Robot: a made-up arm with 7 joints.
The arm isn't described. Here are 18 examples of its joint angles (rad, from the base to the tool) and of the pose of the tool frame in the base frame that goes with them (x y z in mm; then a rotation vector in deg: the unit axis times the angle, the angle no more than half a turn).
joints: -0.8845 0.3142 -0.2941 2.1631 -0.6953 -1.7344 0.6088
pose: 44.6 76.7 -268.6 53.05 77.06 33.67
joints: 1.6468 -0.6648 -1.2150 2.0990 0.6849 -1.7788 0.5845
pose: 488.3 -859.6 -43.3 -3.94 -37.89 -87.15
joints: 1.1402 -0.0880 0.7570 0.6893 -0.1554 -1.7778 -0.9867
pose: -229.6 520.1 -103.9 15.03 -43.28 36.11
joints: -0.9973 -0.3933 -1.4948 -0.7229 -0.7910 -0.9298 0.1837
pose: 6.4 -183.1 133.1 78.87 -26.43 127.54
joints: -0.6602 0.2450 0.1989 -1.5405 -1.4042 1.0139 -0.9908
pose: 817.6 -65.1 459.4 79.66 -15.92 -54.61
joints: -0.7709 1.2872 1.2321 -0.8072 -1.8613 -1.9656 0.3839
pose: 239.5 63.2 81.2 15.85 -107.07 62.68
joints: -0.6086 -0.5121 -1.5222 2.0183 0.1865 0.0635 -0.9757
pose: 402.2 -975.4 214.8 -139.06 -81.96 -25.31
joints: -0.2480 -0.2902 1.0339 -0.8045 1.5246 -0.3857 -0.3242
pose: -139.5 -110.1 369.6 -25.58 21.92 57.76
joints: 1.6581 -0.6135 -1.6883 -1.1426 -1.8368 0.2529 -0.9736
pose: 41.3 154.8 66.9 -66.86 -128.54 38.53
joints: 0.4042 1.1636 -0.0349 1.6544 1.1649 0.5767 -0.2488
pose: 231.4 146.5 -122.6 14.12 -111.01 -58.73
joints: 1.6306 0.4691 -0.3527 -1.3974 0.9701 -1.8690 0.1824
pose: -645.9 319.9 -44.9 -37.80 115.57 -5.85
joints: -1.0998 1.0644 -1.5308 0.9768 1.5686 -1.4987 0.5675
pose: 484.3 -708.2 -493.8 -126.89 -15.58 34.55
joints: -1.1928 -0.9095 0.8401 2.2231 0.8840 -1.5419 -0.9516
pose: 204.5 -328.2 -920.1 -99.80 39.13 -39.11
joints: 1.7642 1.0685 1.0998 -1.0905 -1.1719 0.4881 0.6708
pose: -205.0 -392.9 64.1 -44.02 -4.95 -116.15
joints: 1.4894 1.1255 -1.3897 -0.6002 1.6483 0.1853 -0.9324
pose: -190.7 -255.7 73.0 113.80 9.93 41.12
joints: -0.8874 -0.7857 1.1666 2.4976 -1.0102 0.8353 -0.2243
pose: 550.7 -358.5 -664.8 -73.84 -27.90 144.86
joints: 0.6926 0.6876 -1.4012 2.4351 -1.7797 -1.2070 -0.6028
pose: 374.8 -96.1 303.0 -22.85 -45.19 67.86
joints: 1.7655 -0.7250 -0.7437 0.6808 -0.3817 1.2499 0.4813
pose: 9.6 -338.2 -414.6 -54.65 -1.16 137.55
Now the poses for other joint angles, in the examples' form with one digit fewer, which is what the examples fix.
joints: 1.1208 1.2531 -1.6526 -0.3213 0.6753 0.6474 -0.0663
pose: -176 -293 245 60.9 85.9 94.4
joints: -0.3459 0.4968 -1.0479 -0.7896 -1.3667 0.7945 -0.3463
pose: -169 -70 514 87.1 -13.7 90.3
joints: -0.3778 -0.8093 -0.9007 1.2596 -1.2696 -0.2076 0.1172
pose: -175 -679 -116 1.0 22.4 -139.7
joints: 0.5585 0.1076 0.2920 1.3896 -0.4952 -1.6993 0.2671
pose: 109 345 -16 51.2 17.3 34.1
